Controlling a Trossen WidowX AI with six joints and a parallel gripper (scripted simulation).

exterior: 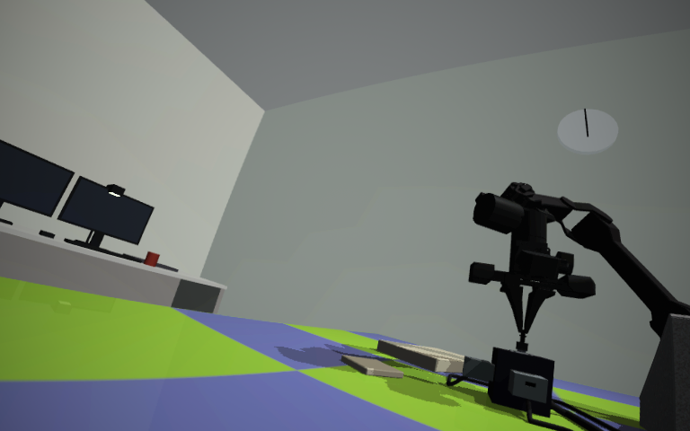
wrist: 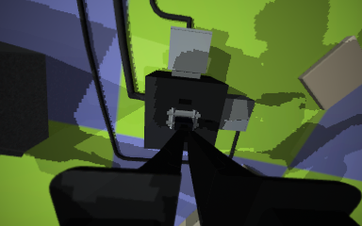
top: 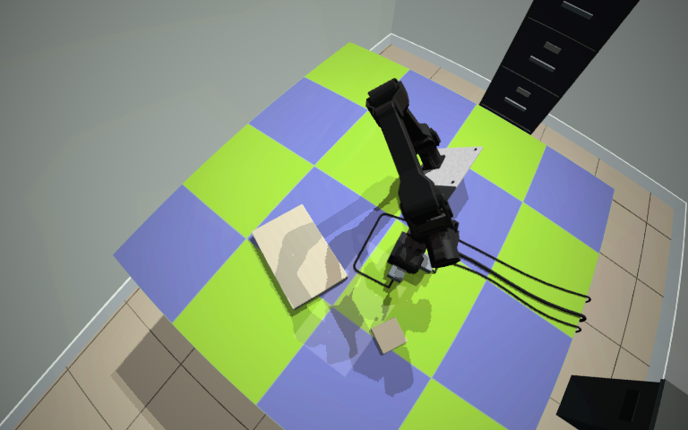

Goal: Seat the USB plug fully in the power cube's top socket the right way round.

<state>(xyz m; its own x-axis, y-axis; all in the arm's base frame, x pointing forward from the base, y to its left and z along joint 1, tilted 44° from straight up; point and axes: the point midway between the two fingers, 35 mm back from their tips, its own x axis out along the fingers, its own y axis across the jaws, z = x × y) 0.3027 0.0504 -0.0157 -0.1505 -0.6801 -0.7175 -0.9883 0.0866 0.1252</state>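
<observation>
The USB plug lies 20 mm below my gripper tip. Round my gripper tip: beige tile (220 mm ahead, 100 mm below, 60 mm to the left); then beige board (260 mm to the right, 150 mm ahead, 90 mm below).
</observation>
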